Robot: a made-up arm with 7 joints.
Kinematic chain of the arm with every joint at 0, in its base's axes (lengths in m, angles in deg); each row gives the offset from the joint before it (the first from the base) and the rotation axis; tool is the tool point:
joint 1: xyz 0 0 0.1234 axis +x
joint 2: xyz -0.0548 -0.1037 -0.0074 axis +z
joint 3: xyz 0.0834 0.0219 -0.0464 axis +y
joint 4: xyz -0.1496 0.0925 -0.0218 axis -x
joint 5: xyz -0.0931 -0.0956 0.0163 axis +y
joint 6: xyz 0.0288 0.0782 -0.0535 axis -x
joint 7: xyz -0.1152 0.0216 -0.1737 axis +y
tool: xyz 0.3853 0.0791 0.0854
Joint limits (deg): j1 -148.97..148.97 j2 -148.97..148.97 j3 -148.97..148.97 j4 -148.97..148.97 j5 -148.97..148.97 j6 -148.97..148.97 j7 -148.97..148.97
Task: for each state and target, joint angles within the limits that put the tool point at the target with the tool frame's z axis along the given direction. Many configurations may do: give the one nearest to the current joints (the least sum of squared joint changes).
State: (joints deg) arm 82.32 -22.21 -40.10 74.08 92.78 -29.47 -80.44
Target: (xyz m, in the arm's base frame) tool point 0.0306 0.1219 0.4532 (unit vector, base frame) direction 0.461 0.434 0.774
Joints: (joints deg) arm 83.87 -21.91 -44.94 88.32 90.21 -65.76 -113.33
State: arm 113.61 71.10 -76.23 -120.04 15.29 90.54 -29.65
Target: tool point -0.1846 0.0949 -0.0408 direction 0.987 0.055 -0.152
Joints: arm 124.87 118.95 -44.34 -134.08 1.87 75.13 -24.71
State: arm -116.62 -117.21 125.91 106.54 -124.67 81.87 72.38
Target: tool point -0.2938 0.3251 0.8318 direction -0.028 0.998 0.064
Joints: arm -136.41 -137.92 128.92 95.97 -146.78 90.48 94.01
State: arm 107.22 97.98 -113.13 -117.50 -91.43 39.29 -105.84
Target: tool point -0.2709 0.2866 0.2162 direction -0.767 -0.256 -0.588
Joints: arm 121.85 75.01 -118.12 -113.89 -131.88 29.28 -95.33
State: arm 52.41 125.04 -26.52 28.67 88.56 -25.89 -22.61
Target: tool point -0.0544 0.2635 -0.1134 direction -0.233 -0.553 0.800
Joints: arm 71.46 112.03 -21.94 41.55 96.25 -21.46 -27.15
